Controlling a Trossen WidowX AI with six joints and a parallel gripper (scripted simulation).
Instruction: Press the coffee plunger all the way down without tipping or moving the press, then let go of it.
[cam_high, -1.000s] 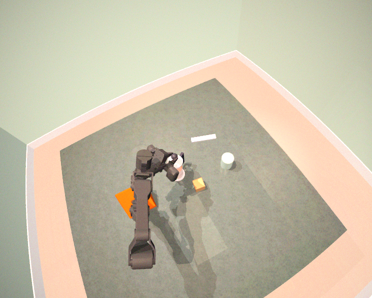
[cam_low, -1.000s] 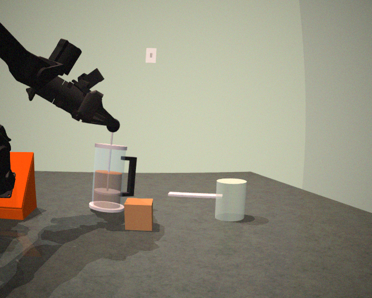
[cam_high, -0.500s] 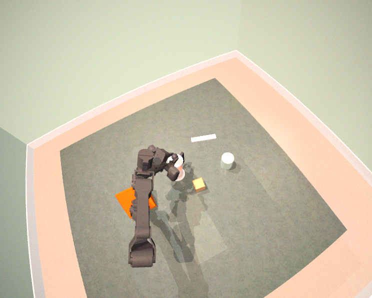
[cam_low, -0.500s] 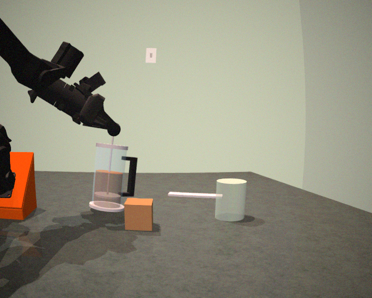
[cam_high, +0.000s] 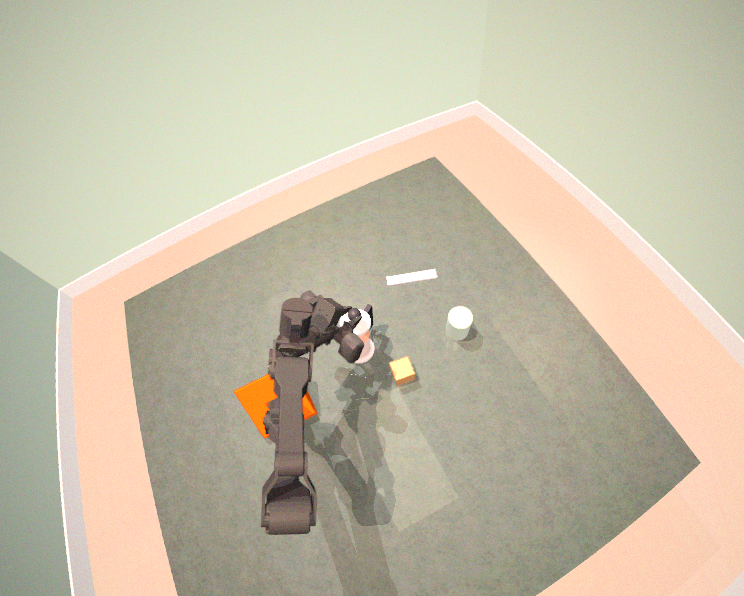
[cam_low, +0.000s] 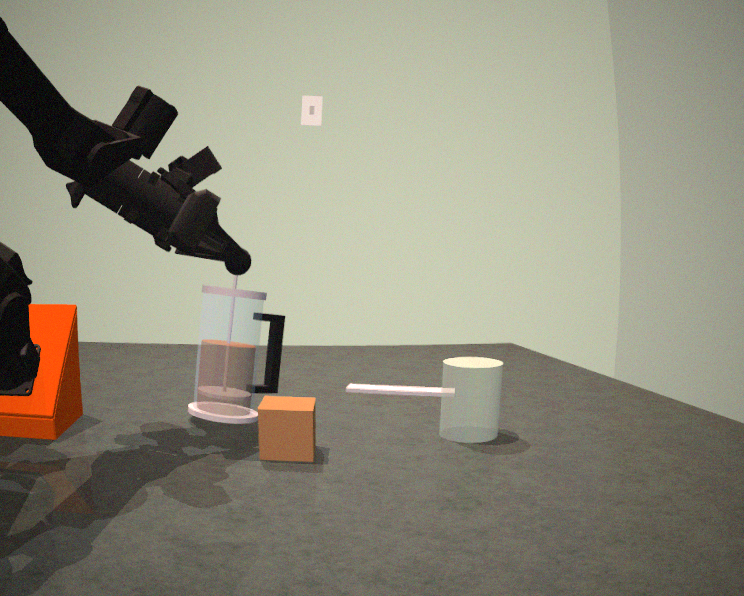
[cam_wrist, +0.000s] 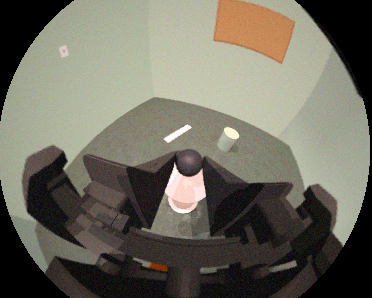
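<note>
My gripper tip is 90 mm above the glass coffee press. From my gripper tip the other things lie so: orange cube (40 mm ahead, 130 mm to the right, 160 mm below).
</note>
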